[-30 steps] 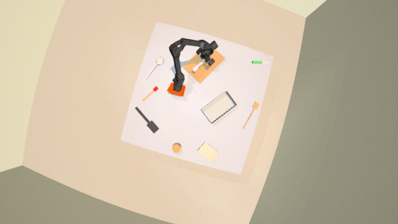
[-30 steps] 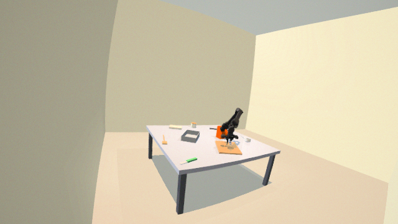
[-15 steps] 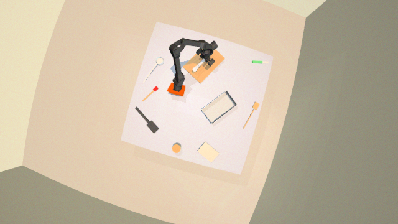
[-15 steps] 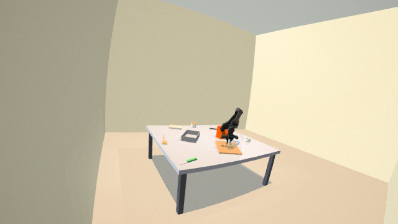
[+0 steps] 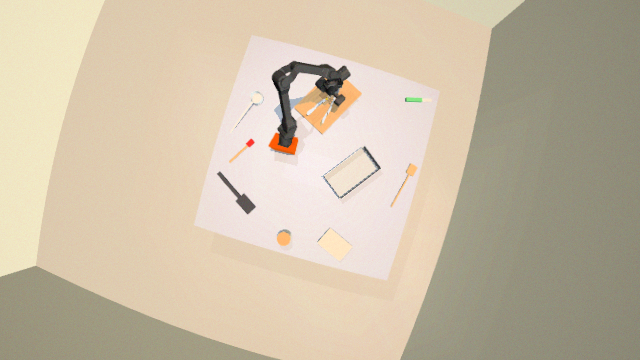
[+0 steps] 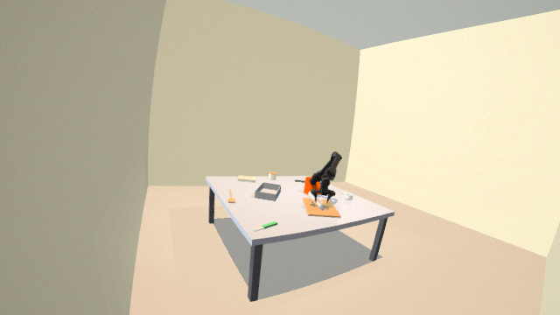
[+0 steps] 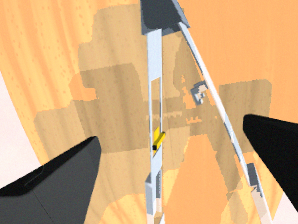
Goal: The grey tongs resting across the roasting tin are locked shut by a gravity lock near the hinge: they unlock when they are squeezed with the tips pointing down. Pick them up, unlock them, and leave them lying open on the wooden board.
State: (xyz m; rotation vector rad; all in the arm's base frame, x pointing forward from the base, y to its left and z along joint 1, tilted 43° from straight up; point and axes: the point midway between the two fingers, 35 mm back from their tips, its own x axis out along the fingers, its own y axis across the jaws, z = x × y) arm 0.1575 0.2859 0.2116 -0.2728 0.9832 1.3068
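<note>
My gripper tip is now 40 mm above the wooden board and 10 mm to the left of it. Also, from my gripper tip: roasting tin: 390 mm to the right, 260 mm ahead, 20 mm below; red-tipped spatula: 440 mm to the right, 410 mm behind, 40 mm below; dark turner: 730 mm to the right, 380 mm behind, 40 mm below.
</note>
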